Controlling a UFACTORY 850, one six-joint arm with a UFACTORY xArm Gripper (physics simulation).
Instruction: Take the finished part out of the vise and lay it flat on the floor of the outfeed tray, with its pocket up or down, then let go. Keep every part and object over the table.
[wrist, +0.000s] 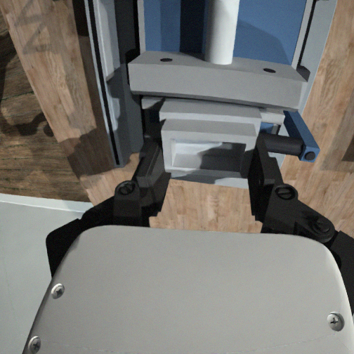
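The finished part (210, 129), a light grey block with a rectangular pocket facing the camera, is at the near end of the vise (217, 82), close in front of its wide grey jaw. My gripper (207, 155) has one black finger against the left side of the part and the other against its right side, and is shut on it. The fingertips are partly hidden beside the block. I cannot tell the outfeed tray in this view.
A blue lever (302, 137) with a black rod (282, 144) is close to the right finger. A long grey rail (107, 82) runs along the vise's left side. A pale flat surface (30, 250) with a raised edge is at the lower left. Wooden surface (202, 205) shows between the fingers.
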